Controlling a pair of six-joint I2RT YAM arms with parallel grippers.
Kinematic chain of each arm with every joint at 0, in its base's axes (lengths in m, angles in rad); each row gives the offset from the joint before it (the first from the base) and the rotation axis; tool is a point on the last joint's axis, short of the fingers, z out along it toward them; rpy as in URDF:
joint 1: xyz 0 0 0.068 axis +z
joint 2: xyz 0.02 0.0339 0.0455 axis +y
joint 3: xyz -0.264 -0.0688 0 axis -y
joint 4: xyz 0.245 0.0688 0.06 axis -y
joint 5: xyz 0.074 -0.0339 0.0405 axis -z
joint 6: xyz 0.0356 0 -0.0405 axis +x
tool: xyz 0 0 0 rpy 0 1.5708 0
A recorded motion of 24 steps. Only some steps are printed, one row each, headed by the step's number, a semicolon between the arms.
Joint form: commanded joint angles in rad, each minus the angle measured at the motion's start. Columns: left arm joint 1, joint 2, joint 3, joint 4, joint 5, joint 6; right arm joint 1, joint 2, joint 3, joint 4, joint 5, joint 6.
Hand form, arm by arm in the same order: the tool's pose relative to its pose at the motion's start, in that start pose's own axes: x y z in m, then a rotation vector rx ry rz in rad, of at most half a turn. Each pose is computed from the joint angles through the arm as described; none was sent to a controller.
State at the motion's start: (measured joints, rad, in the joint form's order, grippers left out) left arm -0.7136 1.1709 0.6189 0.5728 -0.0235 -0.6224; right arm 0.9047 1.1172 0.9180 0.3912 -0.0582 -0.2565
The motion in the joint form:
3: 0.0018 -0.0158 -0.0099 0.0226 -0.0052 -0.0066; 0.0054 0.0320 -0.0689 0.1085 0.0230 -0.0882
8: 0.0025 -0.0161 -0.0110 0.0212 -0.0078 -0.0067; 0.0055 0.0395 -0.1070 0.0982 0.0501 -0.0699
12: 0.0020 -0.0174 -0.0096 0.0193 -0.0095 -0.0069; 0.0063 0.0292 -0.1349 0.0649 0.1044 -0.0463
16: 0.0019 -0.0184 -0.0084 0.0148 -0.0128 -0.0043; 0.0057 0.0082 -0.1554 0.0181 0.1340 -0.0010
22: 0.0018 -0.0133 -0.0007 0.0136 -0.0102 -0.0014; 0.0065 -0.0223 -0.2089 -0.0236 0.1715 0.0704
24: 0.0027 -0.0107 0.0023 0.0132 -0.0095 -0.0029; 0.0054 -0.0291 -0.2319 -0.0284 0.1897 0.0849
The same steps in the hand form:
3: -0.0028 -0.0011 -0.0034 0.0110 -0.0272 -0.0073; 0.0212 0.0060 0.0032 0.0192 -0.0021 -0.0875
8: -0.0026 -0.0006 -0.0035 0.0071 -0.0273 -0.0073; 0.0376 0.0095 0.0018 0.0289 0.0591 -0.0674
12: -0.0031 -0.0010 -0.0036 0.0066 -0.0287 -0.0076; 0.0481 0.0107 -0.0027 0.0669 0.1225 -0.0447
16: -0.0033 -0.0011 -0.0037 0.0026 -0.0287 -0.0050; 0.0543 0.0114 -0.0088 0.0869 0.1734 -0.0016
22: -0.0042 -0.0019 -0.0023 0.0055 -0.0283 -0.0021; 0.0686 0.0146 -0.0198 0.1142 0.2414 0.0648
24: -0.0046 -0.0020 -0.0016 0.0054 -0.0284 -0.0035; 0.0751 0.0156 -0.0236 0.1302 0.2651 0.0762

